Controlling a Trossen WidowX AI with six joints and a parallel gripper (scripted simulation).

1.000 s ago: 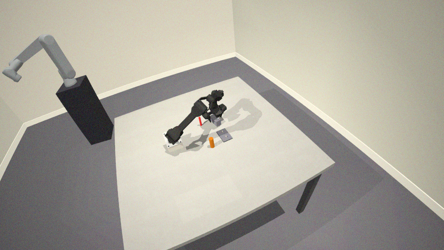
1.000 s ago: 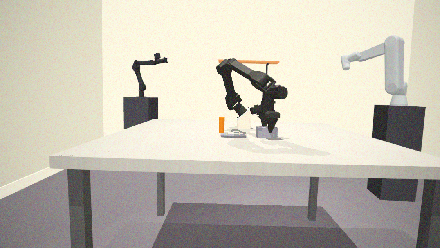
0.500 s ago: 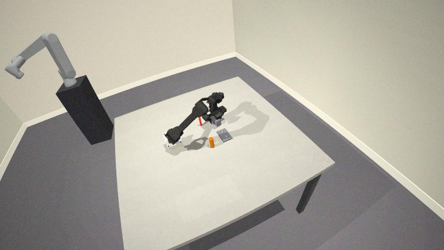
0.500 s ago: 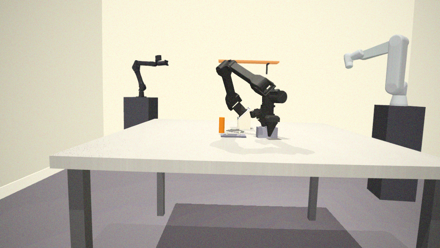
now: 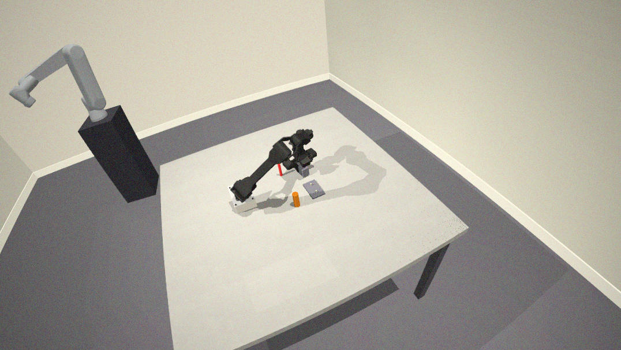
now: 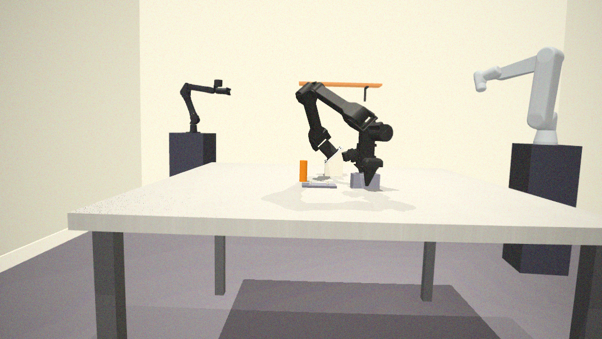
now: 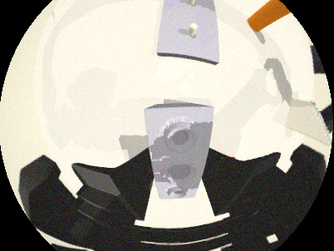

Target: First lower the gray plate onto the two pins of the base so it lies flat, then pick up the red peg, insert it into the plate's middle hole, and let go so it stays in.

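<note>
My gripper tip is now 16 cm to the left of the base and 2 cm short of it. Round my gripper tip: red peg 11 cm behind, 3 cm above, 2 cm to the left; then gray plate 3 cm above; then orange cylinder 23 cm to the right, 9 cm behind, 3 cm above.
</note>
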